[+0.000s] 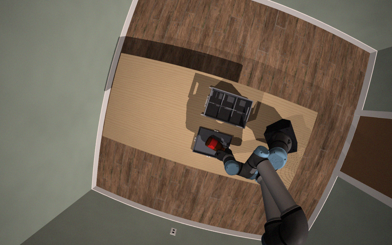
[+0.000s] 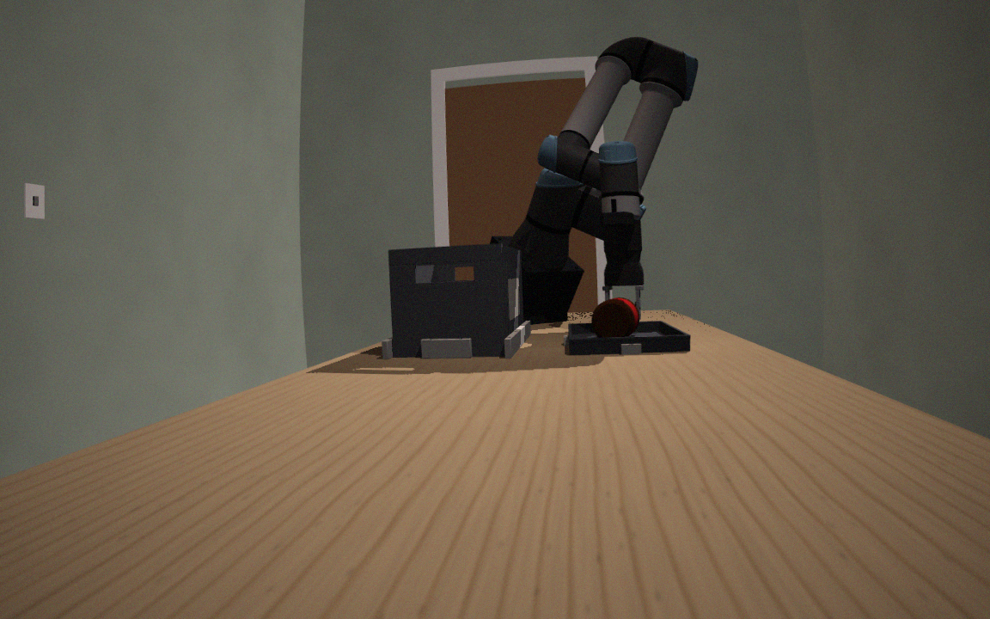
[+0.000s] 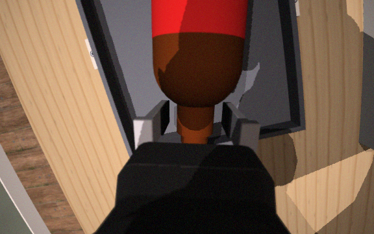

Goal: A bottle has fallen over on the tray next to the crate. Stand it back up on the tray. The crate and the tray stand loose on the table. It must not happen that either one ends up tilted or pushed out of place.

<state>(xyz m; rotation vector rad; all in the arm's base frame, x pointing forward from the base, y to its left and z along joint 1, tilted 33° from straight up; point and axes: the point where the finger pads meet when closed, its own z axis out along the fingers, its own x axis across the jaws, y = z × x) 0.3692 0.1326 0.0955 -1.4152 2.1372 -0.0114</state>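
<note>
My gripper is now 5 cm short of the bottle, 2 cm to the left of it and 1 cm above it. From my hand the other things lie so: dark crate (30 cm to the right, 5 cm ahead, 3 cm above); then dark tray (8 cm ahead, 4 cm below, 2 cm to the right).
</note>
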